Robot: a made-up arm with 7 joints. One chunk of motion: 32 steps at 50 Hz.
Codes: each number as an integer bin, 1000 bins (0 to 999) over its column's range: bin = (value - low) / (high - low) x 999, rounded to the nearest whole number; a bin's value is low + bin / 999 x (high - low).
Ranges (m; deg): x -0.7..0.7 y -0.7..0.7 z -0.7..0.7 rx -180..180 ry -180..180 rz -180..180
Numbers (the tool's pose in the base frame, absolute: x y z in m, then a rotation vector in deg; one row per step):
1: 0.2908 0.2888 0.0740 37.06 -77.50 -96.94
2: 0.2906 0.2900 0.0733 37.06 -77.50 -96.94
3: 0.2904 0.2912 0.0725 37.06 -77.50 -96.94
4: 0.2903 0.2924 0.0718 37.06 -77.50 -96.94
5: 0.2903 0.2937 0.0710 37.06 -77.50 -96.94
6: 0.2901 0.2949 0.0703 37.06 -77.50 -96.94
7: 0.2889 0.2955 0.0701 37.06 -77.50 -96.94
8: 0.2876 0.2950 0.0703 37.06 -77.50 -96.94
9: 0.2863 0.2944 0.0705 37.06 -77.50 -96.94
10: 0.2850 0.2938 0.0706 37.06 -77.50 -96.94
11: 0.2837 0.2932 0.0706 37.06 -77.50 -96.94
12: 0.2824 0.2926 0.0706 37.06 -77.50 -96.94
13: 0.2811 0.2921 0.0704 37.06 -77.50 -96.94
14: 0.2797 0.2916 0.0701 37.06 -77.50 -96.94
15: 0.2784 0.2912 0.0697 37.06 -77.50 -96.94
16: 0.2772 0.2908 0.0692 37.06 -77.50 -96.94
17: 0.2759 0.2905 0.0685 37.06 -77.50 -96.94
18: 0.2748 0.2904 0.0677 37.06 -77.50 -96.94
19: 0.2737 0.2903 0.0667 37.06 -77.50 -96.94
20: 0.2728 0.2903 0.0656 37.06 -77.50 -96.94
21: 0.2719 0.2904 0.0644 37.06 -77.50 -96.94
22: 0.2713 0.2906 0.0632 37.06 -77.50 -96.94
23: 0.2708 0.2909 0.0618 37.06 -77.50 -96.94
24: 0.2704 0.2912 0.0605 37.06 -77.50 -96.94
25: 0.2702 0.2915 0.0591 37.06 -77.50 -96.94
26: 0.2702 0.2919 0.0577 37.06 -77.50 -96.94
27: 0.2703 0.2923 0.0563 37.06 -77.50 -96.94
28: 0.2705 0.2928 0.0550 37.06 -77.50 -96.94
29: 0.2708 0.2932 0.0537 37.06 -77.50 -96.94
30: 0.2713 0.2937 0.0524 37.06 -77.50 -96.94
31: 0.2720 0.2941 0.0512 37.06 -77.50 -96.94
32: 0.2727 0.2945 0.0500 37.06 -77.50 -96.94
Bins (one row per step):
1: 707 706 552 602 284 230
2: 707 706 552 602 284 230
3: 707 707 551 602 284 230
4: 707 708 551 602 284 230
5: 707 709 550 602 284 230
6: 707 710 550 602 284 230
7: 706 710 550 602 284 230
8: 705 710 550 602 284 230
9: 704 710 550 602 284 230
10: 703 709 550 602 284 230
11: 702 709 550 602 284 230
12: 701 708 550 602 284 230
13: 700 708 550 602 284 230
14: 699 708 550 602 284 230
15: 698 707 549 602 284 230
16: 697 707 549 602 284 230
17: 696 707 548 602 284 230
18: 696 707 548 602 284 230
19: 695 707 547 602 284 230
20: 694 707 546 602 284 230
21: 694 707 545 602 284 230
22: 693 707 545 602 284 230
23: 693 707 544 602 284 230
24: 692 707 543 602 284 230
25: 692 708 542 602 284 230
26: 692 708 541 602 284 230
27: 692 708 540 602 284 230
28: 693 708 539 602 284 230
29: 693 709 538 602 284 230
30: 693 709 537 602 284 230
31: 694 709 536 602 284 230
32: 694 710 535 602 284 230

